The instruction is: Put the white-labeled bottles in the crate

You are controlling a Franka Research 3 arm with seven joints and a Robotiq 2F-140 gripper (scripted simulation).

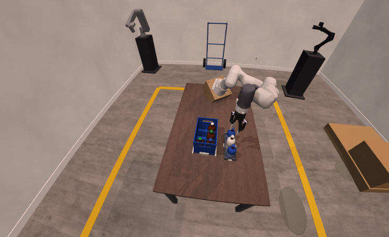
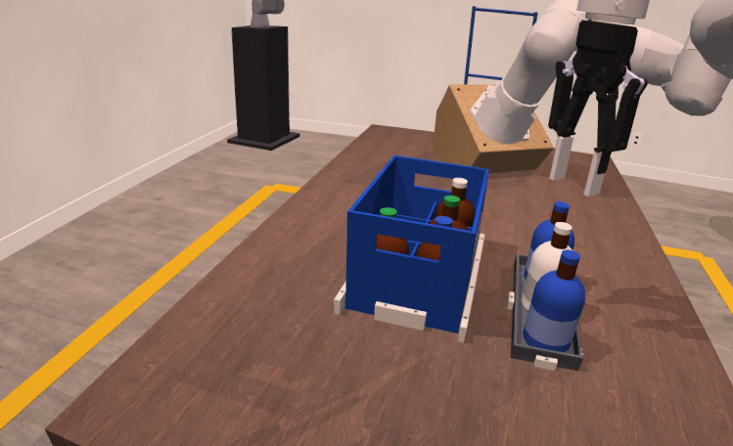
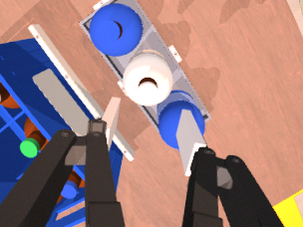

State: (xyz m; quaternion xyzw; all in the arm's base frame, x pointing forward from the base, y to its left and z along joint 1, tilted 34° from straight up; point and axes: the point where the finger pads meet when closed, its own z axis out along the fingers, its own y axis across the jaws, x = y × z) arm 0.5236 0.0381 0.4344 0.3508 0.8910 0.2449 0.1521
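The white-labeled bottle is 17 cm below my hand. From my hand the other things lie so: blue-labeled bottle 9 cm ahead, 1 cm to the left, 17 cm below; blue crate 1 cm behind, 22 cm to the right, 17 cm below.
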